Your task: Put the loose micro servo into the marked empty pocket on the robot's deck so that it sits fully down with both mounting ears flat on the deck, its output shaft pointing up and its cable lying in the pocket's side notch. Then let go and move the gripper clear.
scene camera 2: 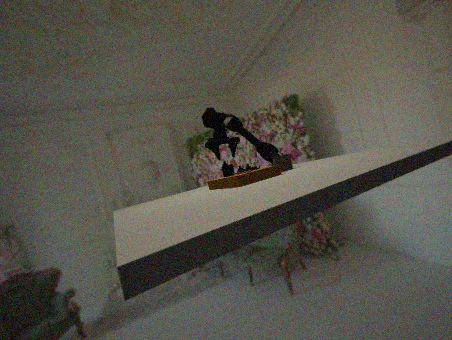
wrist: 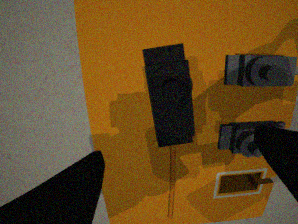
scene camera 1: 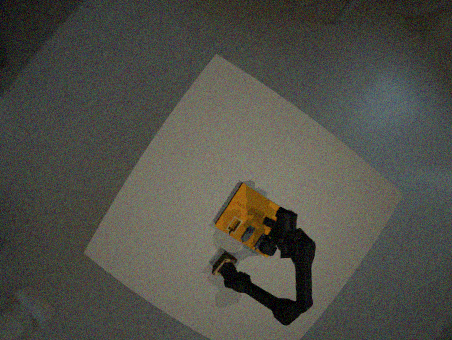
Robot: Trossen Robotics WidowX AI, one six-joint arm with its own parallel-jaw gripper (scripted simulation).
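In the wrist view you've got the gripper (wrist: 179, 146), which is open and holding nothing, plus a micro servo (wrist: 170, 89) and an orange deck (wrist: 137, 173). Scene camera 1 has the deck too (scene camera 1: 250, 199).
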